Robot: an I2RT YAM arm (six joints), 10 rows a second.
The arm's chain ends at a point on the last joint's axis. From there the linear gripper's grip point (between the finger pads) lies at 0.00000 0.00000 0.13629 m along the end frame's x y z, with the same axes.
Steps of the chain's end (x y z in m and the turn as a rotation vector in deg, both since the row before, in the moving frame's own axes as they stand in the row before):
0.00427 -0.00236 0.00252 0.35 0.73 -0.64
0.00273 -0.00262 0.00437 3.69 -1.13 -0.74
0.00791 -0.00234 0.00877 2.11 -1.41 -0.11
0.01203 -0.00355 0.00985 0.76 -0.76 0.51
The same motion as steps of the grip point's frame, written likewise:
0.00600 -0.00320 0.00251 0.35 0.73 -0.64
-0.00001 -0.01137 0.00406 3.69 -1.13 -0.74
0.00455 -0.00735 0.00864 2.11 -1.41 -0.11
0.01023 -0.00537 0.00983 0.76 -0.76 0.51

